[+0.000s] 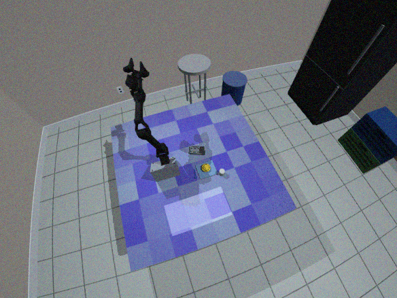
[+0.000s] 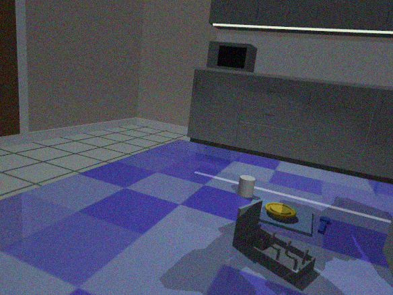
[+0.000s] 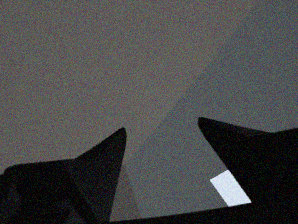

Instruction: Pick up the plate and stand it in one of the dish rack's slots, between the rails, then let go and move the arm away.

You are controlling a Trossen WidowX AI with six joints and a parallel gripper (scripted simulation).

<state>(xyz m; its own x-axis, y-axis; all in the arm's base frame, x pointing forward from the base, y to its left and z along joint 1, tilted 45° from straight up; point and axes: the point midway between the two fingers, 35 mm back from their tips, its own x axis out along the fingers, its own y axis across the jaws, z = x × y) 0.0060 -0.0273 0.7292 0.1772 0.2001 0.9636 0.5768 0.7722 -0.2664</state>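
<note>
Now: gripper tip 300 mm short of the yellow plate, 600 mm to the left of it and 680 mm above it. Also, from my gripper tip: blue spoon: 200 mm ahead, 630 mm to the right, 690 mm below; grey dish rack: 290 mm ahead, 420 mm to the right, 670 mm below.
</note>
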